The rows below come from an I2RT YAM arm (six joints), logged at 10 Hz.
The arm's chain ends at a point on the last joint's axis. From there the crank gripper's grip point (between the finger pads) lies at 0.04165 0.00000 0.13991 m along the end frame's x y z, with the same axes.
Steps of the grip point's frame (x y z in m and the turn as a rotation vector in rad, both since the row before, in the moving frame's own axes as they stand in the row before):
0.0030 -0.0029 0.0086 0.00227 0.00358 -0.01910
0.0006 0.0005 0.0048 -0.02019 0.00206 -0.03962
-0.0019 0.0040 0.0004 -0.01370 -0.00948 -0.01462
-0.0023 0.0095 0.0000 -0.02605 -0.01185 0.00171
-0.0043 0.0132 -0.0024 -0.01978 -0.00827 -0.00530
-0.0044 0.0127 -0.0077 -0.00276 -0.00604 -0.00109
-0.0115 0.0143 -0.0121 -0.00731 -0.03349 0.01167
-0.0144 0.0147 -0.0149 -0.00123 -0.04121 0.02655
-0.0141 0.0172 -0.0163 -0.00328 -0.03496 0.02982
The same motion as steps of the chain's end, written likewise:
0.0025 -0.0018 0.0088 0.00227 0.00358 -0.01910
0.0003 -0.0007 0.0049 -0.02019 0.00206 -0.03962
-0.0006 0.0027 0.0000 -0.01370 -0.00948 -0.01462
-0.0006 0.0058 -0.0004 -0.02605 -0.01185 0.00171
-0.0031 0.0106 -0.0027 -0.01978 -0.00827 -0.00530
-0.0036 0.0124 -0.0079 -0.00276 -0.00604 -0.00109
-0.0068 0.0128 -0.0134 -0.00731 -0.03349 0.01167
-0.0086 0.0135 -0.0165 -0.00123 -0.04121 0.02655
-0.0092 0.0156 -0.0177 -0.00328 -0.03496 0.02982

